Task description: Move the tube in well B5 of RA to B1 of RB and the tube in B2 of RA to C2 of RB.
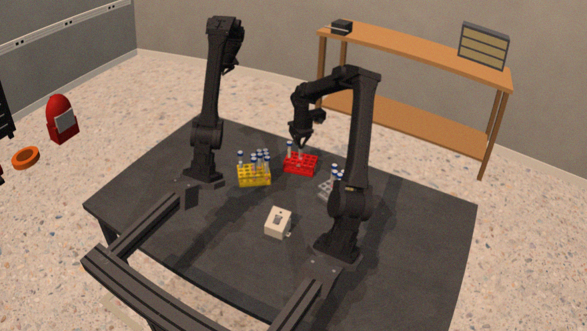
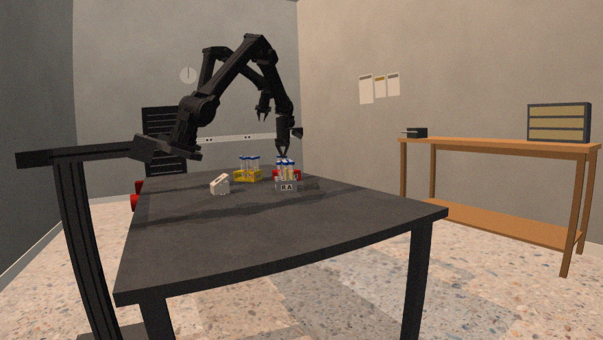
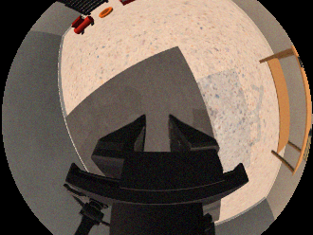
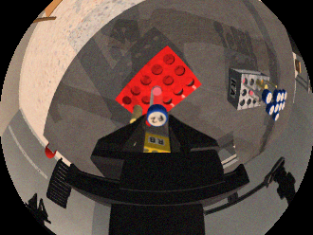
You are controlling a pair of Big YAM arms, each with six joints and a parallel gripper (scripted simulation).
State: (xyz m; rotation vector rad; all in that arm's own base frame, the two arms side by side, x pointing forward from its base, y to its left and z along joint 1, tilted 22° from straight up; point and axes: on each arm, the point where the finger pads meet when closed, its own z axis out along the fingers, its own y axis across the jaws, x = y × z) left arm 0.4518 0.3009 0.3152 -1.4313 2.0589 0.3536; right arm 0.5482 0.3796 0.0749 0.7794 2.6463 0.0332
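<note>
My right gripper is now 10 cm above the red rack, 1 cm to the left of it and 1 cm short of it.
</note>
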